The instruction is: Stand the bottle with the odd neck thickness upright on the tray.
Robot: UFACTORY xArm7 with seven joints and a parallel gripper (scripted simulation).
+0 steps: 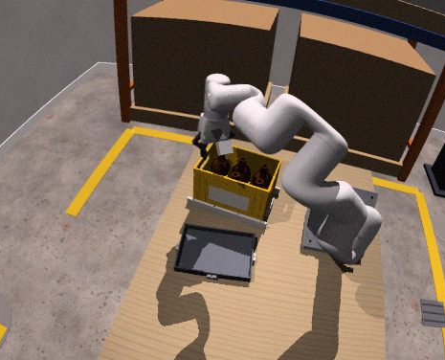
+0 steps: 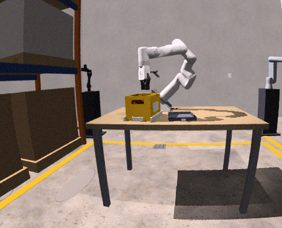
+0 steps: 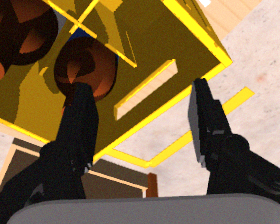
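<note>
Now: the yellow crate 150 mm below my hand, 90 mm behind it and 30 mm to the right of it. Round my hand: dark grey tray (250 mm to the left, 220 mm below, 80 mm behind).
</note>
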